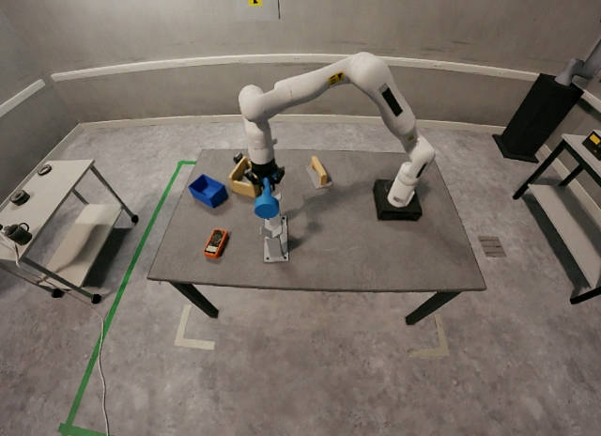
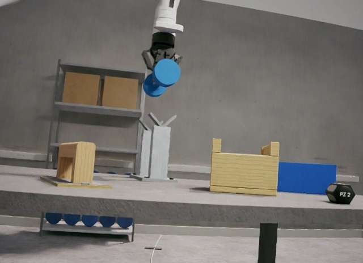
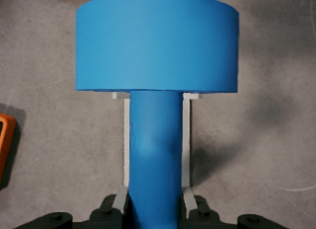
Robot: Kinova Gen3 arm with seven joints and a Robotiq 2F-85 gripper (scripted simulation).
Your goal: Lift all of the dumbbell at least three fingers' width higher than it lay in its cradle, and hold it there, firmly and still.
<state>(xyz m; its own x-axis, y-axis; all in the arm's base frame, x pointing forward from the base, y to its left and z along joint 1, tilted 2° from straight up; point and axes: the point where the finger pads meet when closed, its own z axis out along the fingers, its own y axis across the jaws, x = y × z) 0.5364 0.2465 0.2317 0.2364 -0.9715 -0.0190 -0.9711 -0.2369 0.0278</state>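
My hand is right at the blue dumbbell. The rest, counted from my hand: grey cradle 230 mm below, 10 mm to the left; then wooden crate 300 mm to the right, 270 mm below, 210 mm ahead.
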